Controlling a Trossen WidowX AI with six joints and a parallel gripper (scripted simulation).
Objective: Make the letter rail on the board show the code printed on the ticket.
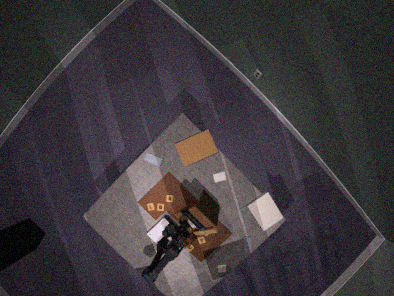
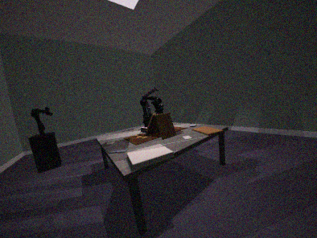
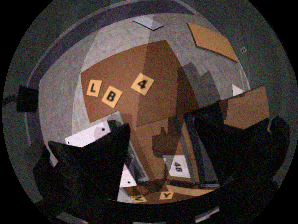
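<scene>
Now: gripper tip 90 mm past the tan letter tile, 130 mm to the right of it and 210 mm above it. Round my gripper tip: small white card: 420 mm ahead, 90 mm to the right, 220 mm below; then brown mat: 70 mm behind, 80 mm to the right, 220 mm below; then white ticket: 140 mm to the right, 130 mm below.
</scene>
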